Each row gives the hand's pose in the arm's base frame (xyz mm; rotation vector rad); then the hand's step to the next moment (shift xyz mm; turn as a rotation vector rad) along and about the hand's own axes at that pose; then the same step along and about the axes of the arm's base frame.
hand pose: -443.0 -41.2 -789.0 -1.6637 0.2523 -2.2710
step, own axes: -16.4 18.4 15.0 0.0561 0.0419 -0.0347
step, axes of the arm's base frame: 21.5 -10.8 -16.0 -0.0423 -0.0604 0.0260
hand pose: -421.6 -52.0 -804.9 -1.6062 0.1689 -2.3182
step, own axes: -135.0 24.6 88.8 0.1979 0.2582 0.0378
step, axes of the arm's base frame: 130.3 27.4 -94.8 0.0205 -0.3041 0.1197
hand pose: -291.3 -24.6 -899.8 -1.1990 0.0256 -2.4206
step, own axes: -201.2 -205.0 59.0 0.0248 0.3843 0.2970
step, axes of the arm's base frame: 74.8 274.1 -72.7 0.3567 -0.3059 0.1253
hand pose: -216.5 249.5 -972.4 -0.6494 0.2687 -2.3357
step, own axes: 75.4 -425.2 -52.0 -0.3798 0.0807 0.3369
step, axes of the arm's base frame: -316.3 265.6 136.4 0.4636 0.1900 0.1150
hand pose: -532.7 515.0 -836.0 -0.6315 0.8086 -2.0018
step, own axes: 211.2 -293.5 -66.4 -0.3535 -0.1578 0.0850
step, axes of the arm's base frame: -306.2 -38.4 199.8 0.1515 0.3431 0.1280
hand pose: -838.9 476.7 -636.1 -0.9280 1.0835 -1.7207
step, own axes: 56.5 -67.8 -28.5 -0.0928 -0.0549 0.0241
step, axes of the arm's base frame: -63.7 -28.7 61.0 0.0376 0.0928 0.0468
